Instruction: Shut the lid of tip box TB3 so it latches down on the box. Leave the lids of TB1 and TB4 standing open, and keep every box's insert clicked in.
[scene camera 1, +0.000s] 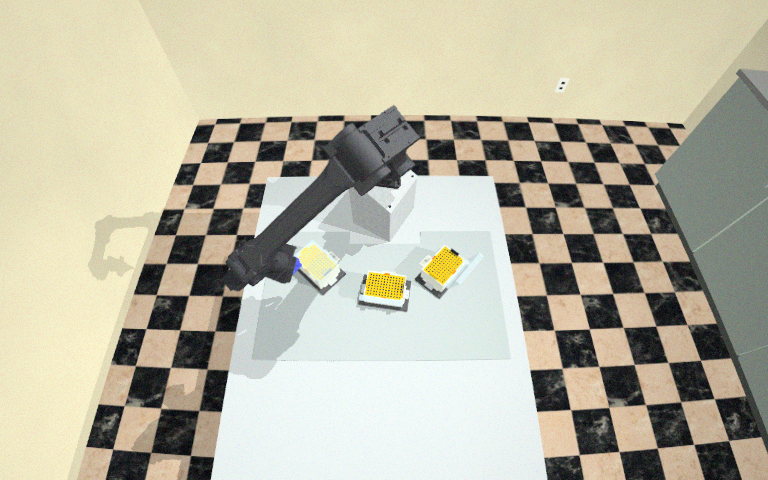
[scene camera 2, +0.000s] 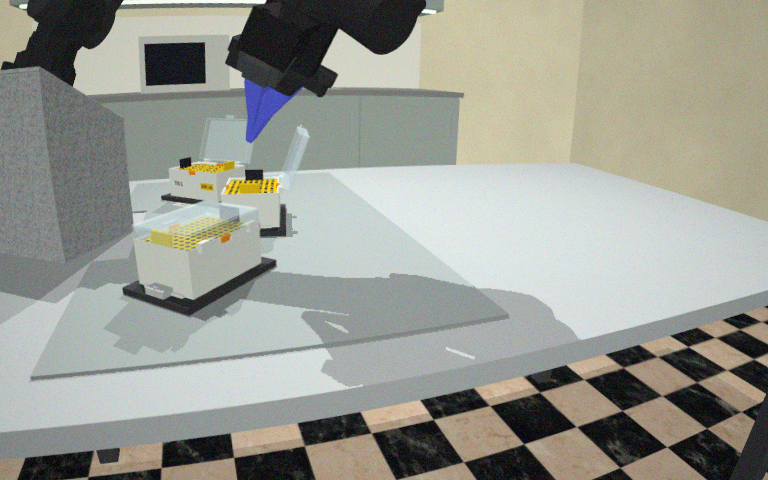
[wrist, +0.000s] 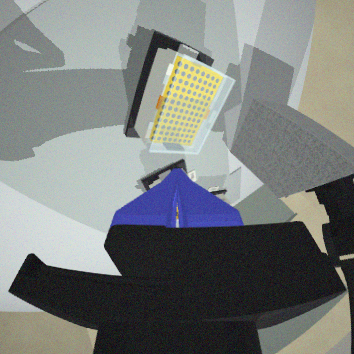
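Seen in the pictures: gripper, fingertip midpoint: (scene camera 1: 300, 264) (scene camera 2: 250, 140) (wrist: 176, 174); arm's base at its link origin: (scene camera 2: 38, 93) (wrist: 329, 176).
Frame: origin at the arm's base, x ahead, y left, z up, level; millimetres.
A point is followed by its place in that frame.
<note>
The left tip box (scene camera 1: 325, 277) {x 274, y -187, z -152 mm} (scene camera 2: 220, 260) {x 239, y -257, z -183 mm} (wrist: 150, 95) {x 249, y -248, z -184 mm}, apparently TB3 though its label does not show, has its clear lid (scene camera 2: 195, 212) {x 217, y -203, z -141 mm} (wrist: 227, 85) {x 160, y -229, z -141 mm} lying down over the yellow insert (scene camera 1: 317, 261) {x 216, y -214, z -162 mm} (wrist: 192, 100) {x 205, y -222, z -161 mm}. Whether the latch has caught is too small to tell. My gripper (scene camera 1: 297, 264) {x 280, y -243, z -57 mm} (scene camera 2: 249, 139) {x 280, y -243, z -57 mm} (wrist: 176, 174) {x 280, y -243, z -57 mm} is shut and empty, its blue tips above and apart from this lid. The middle box (scene camera 1: 385, 287) (scene camera 2: 254, 206) and right box (scene camera 1: 442, 267) (scene camera 2: 195, 183) {x 221, y 155, z -181 mm} have open lids, seen upright in scene camera 2 at the middle (scene camera 2: 295, 158) {x 365, y -72, z -107 mm} and right (scene camera 2: 226, 138) {x 290, y 250, z -112 mm}. Their yellow inserts look seated.
The boxes stand in dark bases on a thin grey mat (scene camera 1: 339, 339) {x 456, y -144, z -219 mm} (scene camera 2: 362, 243) {x 441, y -152, z -218 mm} on the white table (scene camera 1: 368, 418) {x 683, y -61, z -222 mm} (scene camera 2: 566, 237) {x 764, y -212, z -221 mm}. The arm's grey pedestal (scene camera 1: 379, 215) {x 95, y -10, z -89 mm} (scene camera 2: 84, 169) {x 66, y -53, z -106 mm} (wrist: 285, 145) {x 60, y -64, z -99 mm} stands behind the boxes. The arm reaches over the table's left side.
</note>
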